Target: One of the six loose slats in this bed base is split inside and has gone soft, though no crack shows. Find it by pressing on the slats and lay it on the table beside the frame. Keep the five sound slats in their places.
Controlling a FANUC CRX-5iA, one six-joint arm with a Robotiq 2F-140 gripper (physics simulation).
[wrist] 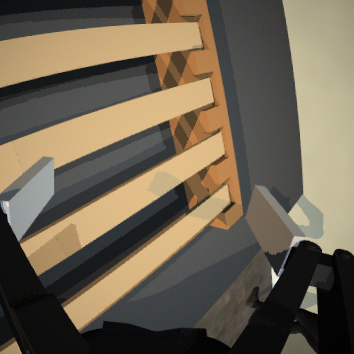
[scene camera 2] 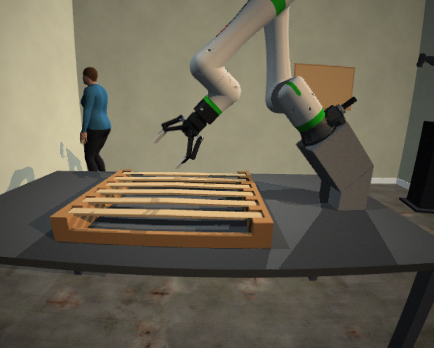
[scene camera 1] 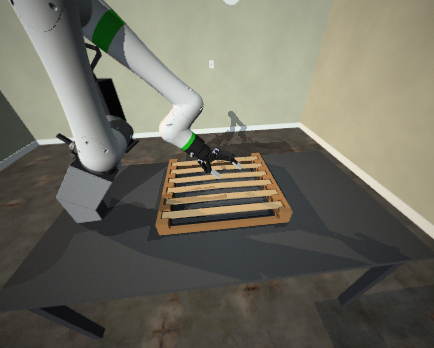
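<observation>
The orange-brown wooden bed base frame (scene camera 1: 225, 226) (scene camera 2: 160, 239) (wrist: 221, 117) lies flat on the table. Six pale slats span it side by side, their ends in the notches of the side rails. The nearest slat (scene camera 1: 220, 210) (scene camera 2: 165, 214) in the scene views looks like the others; no crack shows. In the wrist view several slats run between the fingers, and one slat (wrist: 125, 117) passes behind the left fingertip. My gripper (scene camera 1: 226, 170) (scene camera 2: 170, 150) (wrist: 153, 189) is wide open and empty, tilted, above the far part of the frame and apart from the slats. Which slat is soft cannot be told by sight.
The dark grey table (scene camera 1: 200, 265) (scene camera 2: 340, 240) (wrist: 260, 90) extends around the frame. The arm's grey pedestal (scene camera 1: 85, 192) (scene camera 2: 345, 167) stands beside the frame. A person in a blue top (scene camera 2: 97, 112) stands behind the table. A brown board (scene camera 2: 325, 82) is at the back wall.
</observation>
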